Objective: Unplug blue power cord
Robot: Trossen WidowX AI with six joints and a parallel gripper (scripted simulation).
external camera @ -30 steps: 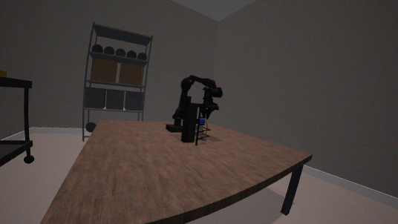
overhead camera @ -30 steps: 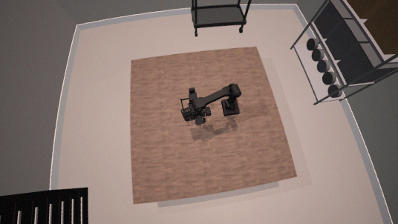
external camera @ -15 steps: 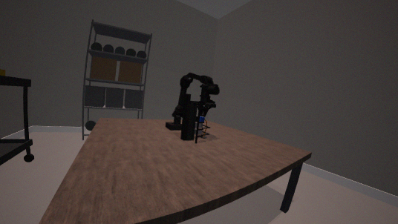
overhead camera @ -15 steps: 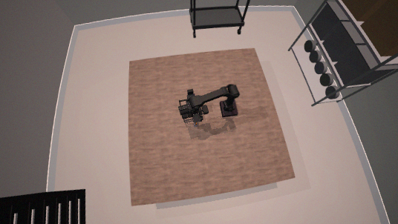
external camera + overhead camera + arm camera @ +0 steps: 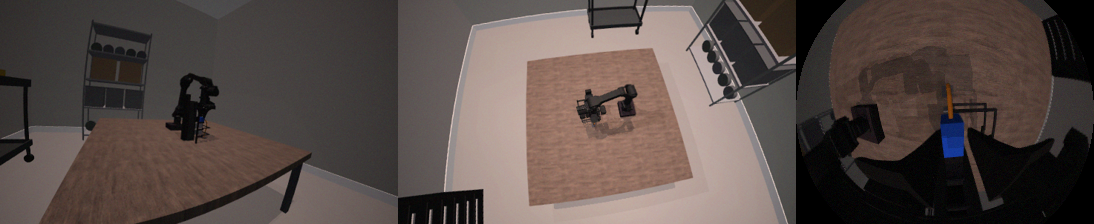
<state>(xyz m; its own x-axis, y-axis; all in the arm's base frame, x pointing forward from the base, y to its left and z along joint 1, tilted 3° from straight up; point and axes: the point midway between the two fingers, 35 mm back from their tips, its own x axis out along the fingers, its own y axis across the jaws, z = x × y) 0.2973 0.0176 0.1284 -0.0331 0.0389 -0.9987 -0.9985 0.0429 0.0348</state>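
My gripper tip is 3 cm to the left of the blue plug.
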